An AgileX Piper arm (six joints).
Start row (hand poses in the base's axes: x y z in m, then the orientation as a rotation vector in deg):
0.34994 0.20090 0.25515 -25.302 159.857 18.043
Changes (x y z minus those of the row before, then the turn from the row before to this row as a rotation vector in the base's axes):
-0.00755 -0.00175 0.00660 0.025 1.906 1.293
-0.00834 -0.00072 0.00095 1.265 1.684 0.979
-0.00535 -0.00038 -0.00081 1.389 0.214 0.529
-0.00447 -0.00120 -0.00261 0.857 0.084 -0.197
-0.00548 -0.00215 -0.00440 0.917 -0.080 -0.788
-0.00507 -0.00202 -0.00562 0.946 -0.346 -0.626
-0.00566 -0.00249 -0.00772 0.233 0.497 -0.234
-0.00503 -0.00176 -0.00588 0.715 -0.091 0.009
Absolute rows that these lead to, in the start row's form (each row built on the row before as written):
0.34239 0.19915 0.26175 -27.059 161.516 18.957
0.33405 0.19843 0.26270 -28.128 162.609 21.485
0.32870 0.19805 0.26189 -28.602 162.277 23.603
0.32423 0.19685 0.25928 -28.144 162.084 24.791
0.31875 0.19470 0.25488 -26.839 161.775 25.885
0.31368 0.19268 0.24926 -25.789 161.170 26.949
0.30802 0.19019 0.24154 -25.351 161.584 27.400
0.30299 0.18843 0.23566 -25.232 161.235 28.362

